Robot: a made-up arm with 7 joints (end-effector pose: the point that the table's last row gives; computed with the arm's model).
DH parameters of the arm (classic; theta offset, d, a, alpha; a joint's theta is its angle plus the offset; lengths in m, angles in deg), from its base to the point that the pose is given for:
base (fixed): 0 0.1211 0 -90
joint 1: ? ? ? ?
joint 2: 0 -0.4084 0.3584 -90
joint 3: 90 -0.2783 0.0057 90
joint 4: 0 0.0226 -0.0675 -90
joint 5: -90 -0.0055 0.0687 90
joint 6: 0 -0.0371 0.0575 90
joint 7: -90 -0.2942 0.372 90
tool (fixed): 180 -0.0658 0 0
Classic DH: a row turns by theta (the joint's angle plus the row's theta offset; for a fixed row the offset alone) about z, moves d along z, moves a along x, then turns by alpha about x.
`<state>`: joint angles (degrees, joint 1 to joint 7).
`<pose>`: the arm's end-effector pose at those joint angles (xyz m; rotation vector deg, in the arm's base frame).
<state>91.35 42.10 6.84 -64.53 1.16 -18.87 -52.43</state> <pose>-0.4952 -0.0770 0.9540 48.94 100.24 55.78</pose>
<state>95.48 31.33 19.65 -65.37 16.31 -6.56 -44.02</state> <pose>-0.2730 -0.2838 0.8831 68.23 120.68 72.70</pose>
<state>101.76 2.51 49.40 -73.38 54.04 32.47 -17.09</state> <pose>0.0831 -0.3301 0.4265 -53.65 -115.62 -31.86</pose>
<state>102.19 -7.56 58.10 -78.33 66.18 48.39 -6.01</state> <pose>0.0903 -0.2427 0.3148 -31.76 -112.00 -12.88</pose>
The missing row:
joint 1: 90 -0.0144 0.0507 90
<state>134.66 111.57 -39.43 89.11 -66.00 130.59 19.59</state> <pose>0.3639 0.4641 0.1560 -63.74 -59.34 -78.35</pose>
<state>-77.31 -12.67 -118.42 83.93 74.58 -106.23 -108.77</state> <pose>0.1180 0.0477 -0.2644 19.06 1.64 -28.86</pose>
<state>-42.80 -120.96 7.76 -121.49 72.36 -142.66 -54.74</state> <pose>-0.4519 0.0607 0.4876 75.11 -14.16 -71.45</pose>
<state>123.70 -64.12 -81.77 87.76 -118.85 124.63 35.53</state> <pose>-0.0686 -0.3943 0.0954 100.45 -62.11 55.73</pose>
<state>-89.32 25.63 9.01 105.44 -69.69 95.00 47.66</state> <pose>0.6222 0.1242 0.0702 -46.89 131.93 36.05</pose>
